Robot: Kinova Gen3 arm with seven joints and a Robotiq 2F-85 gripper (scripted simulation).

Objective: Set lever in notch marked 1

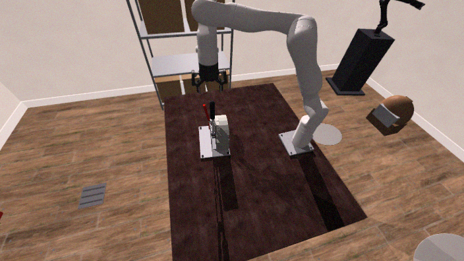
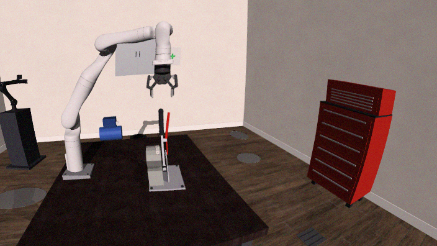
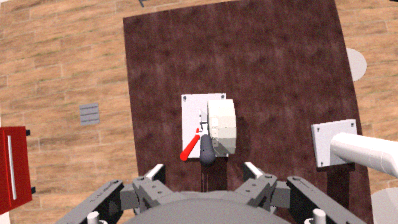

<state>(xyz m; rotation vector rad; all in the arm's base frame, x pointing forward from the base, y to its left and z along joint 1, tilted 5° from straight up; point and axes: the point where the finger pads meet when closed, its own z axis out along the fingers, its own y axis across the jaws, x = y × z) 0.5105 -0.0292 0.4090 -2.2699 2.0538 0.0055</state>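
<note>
My hand is 20 cm above the red bar, 2 cm short of it and 1 cm to the left of it.
</note>
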